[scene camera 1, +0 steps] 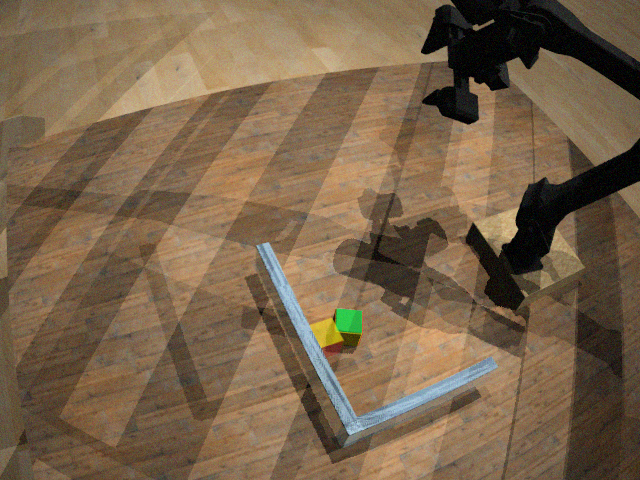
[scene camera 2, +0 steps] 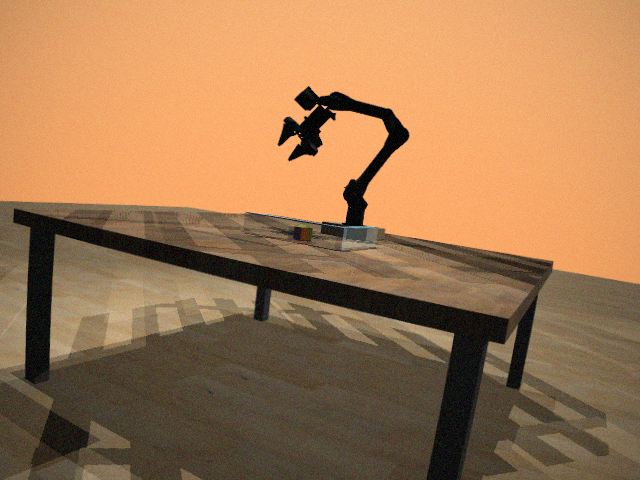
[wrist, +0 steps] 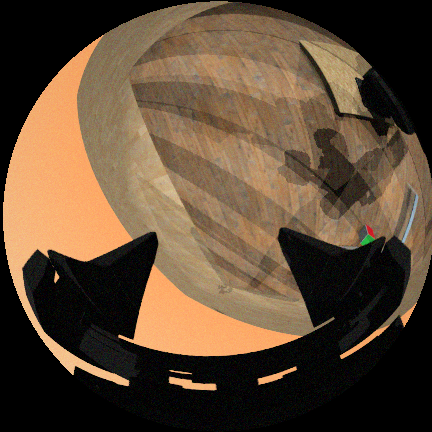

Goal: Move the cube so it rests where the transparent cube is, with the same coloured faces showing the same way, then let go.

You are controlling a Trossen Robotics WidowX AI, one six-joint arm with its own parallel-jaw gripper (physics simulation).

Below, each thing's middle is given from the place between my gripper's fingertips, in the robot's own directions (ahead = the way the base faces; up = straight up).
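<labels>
My gripper: 23 cm above the L-shaped rail (scene camera 1: pixel 349 429), 14 cm short of it and 27 cm to the right of it.
</labels>
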